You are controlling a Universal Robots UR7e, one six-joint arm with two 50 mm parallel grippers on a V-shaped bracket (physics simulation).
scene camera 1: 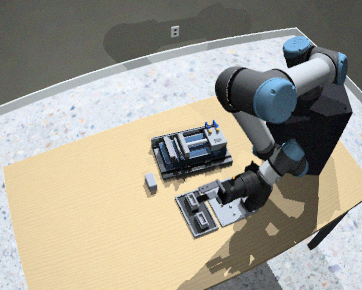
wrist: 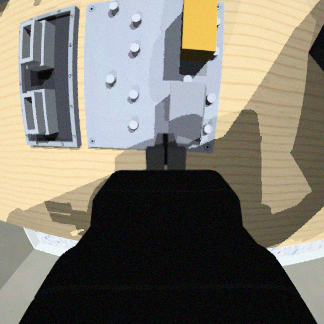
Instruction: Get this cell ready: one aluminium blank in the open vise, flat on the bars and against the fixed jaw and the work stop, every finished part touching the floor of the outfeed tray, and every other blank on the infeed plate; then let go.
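Places are measured from the arm's base along level axes (x ahead, y down, z left), in millimetres.
Pixels of known places: hand at its tool point: (scene camera 1: 247, 205) (wrist: 164, 147).
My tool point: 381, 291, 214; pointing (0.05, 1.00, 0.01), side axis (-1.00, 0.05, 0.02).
Ahead of a thing's pixels: the offset from my tool point to its middle, as dx, dy, dz.
My gripper (wrist: 165, 138) points down at the front edge of the infeed plate {+19, +57, -79} (scene camera 1: 223, 217) (wrist: 107, 112); its fingers are together with nothing between them. A grey blank {-24, +32, -30} (wrist: 187, 100) stands on the plate just beyond the fingertips; in the scene view the arm hides it. Another aluminium blank {+268, +44, -284} (scene camera 1: 151, 182) lies on the table left of the vise {+53, +12, -347} (scene camera 1: 216, 140). I cannot make out a blank between the vise jaws. Two hollow finished parts, one {+165, +38, -134} (scene camera 1: 192, 201) (wrist: 37, 45) behind the other {+172, +38, -44} (scene camera 1: 201, 220) (wrist: 41, 112), are in the outfeed tray (scene camera 1: 184, 217) (wrist: 75, 75). The arm's second gripper (scene camera 1: 205, 192) points sideways over the plate and tray, open.
A yellow block {-35, +36, -121} (wrist: 199, 27) is over the infeed plate's right side, behind the grey blank. Several short pegs stand up from the plate. The vise is on a dark base behind the tray and plate. The robot's dark pedestal (scene camera 1: 320, 130) is at the right.
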